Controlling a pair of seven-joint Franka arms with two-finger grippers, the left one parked.
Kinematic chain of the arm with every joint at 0, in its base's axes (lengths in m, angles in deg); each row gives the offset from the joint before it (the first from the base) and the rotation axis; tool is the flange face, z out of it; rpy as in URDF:
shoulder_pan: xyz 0 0 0.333 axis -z
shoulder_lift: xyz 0 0 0 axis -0.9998 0.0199 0
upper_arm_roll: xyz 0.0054 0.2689 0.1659 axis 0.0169 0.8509 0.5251
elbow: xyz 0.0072 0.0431 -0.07 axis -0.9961 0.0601 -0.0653
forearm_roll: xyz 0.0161 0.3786 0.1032 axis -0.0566 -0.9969 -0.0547
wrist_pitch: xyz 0 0 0 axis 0.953 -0.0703 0.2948
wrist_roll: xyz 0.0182 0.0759 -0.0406 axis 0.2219 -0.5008 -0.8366
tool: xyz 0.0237 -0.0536 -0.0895 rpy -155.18 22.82 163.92
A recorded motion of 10 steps. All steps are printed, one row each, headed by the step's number.
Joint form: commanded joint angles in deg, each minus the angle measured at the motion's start. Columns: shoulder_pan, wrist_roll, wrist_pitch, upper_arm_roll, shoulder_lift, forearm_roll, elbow.
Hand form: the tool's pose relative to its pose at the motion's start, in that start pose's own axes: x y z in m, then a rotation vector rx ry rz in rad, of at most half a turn. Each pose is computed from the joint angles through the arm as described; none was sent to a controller.
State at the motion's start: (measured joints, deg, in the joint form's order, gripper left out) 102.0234 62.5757 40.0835 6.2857 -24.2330 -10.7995 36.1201
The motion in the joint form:
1: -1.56 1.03 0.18 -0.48 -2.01 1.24 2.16
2: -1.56 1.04 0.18 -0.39 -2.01 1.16 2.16
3: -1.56 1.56 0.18 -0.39 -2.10 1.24 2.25
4: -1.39 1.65 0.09 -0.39 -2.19 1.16 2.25
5: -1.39 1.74 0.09 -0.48 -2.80 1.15 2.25
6: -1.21 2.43 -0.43 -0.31 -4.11 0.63 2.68
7: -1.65 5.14 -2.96 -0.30 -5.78 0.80 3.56
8: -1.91 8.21 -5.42 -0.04 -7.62 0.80 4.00
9: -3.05 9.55 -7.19 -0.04 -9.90 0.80 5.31
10: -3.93 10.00 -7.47 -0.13 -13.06 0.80 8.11
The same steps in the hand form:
1: -0.0039 -0.0148 -0.0078 -0.0266 -0.0056 -0.0058
2: -0.0036 -0.0158 -0.0078 -0.0245 -0.0050 -0.0068
3: -0.0040 -0.0157 -0.0082 -0.0259 -0.0052 0.0020
4: -0.0049 -0.0139 -0.0091 -0.0245 -0.0050 0.0069
5: -0.0068 -0.0133 -0.0166 -0.0279 0.0051 0.0102
6: -0.0119 -0.0146 -0.0284 -0.0197 0.0136 0.0246
7: -0.0211 -0.0220 -0.0377 -0.0169 -0.0161 0.0644
8: -0.0306 -0.0296 -0.0527 -0.0133 -0.0334 0.1106
9: -0.0398 -0.0455 -0.0667 -0.0136 -0.0467 0.1147
10: -0.0521 -0.0579 -0.0802 -0.0168 -0.0452 0.1085

